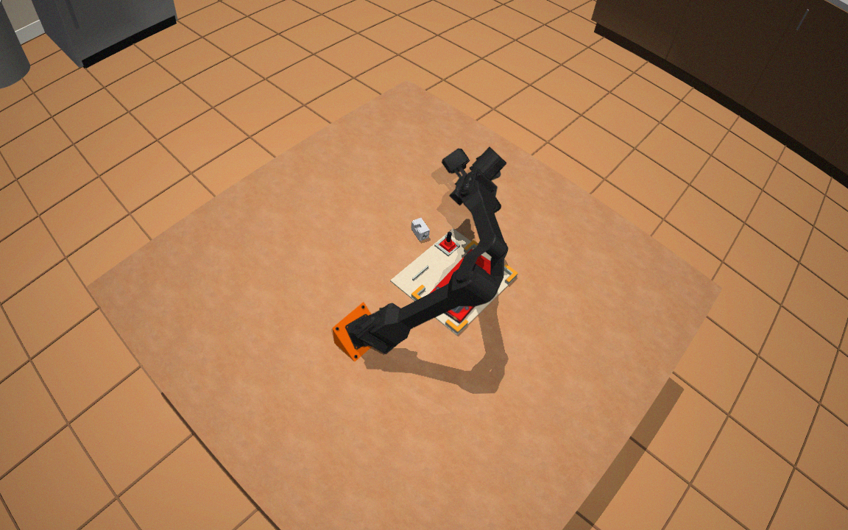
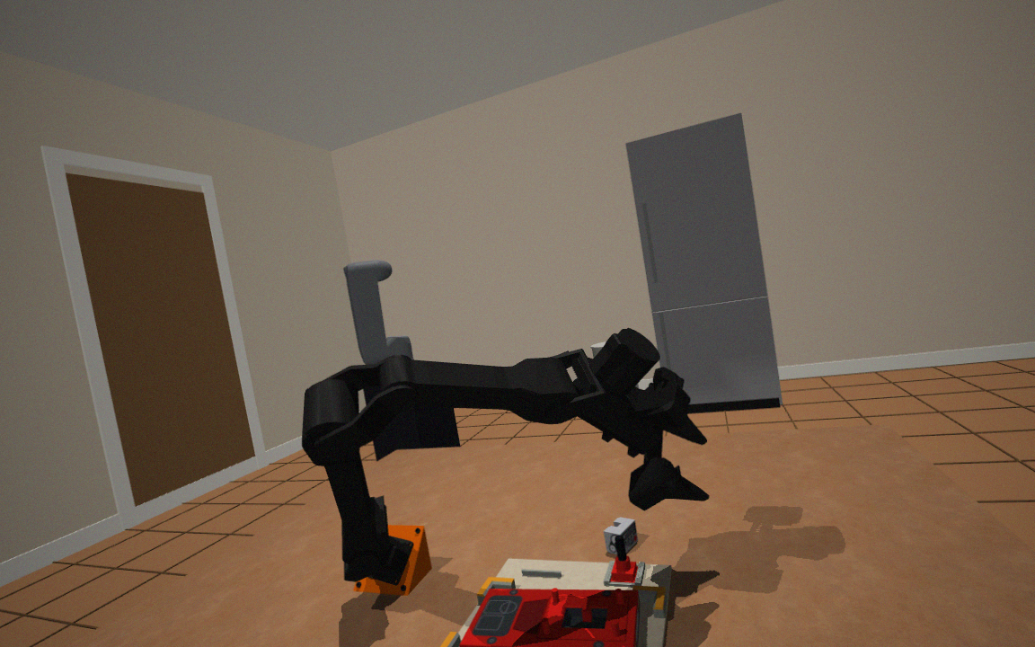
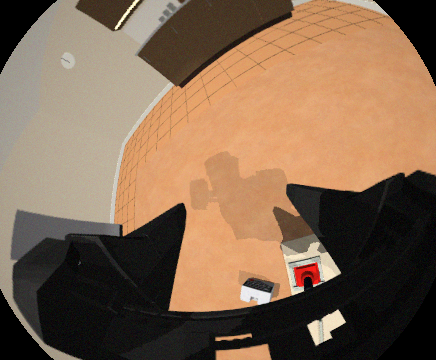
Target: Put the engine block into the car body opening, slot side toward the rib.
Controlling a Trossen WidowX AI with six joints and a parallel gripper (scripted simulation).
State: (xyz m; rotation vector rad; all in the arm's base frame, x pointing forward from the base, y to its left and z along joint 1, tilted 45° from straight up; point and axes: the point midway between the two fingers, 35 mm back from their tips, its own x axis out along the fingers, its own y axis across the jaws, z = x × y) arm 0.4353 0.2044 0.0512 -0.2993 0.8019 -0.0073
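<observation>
Right now my gripper tip is 150 mm past the grey engine block, 40 mm to the right of it and 120 mm above it.
</observation>
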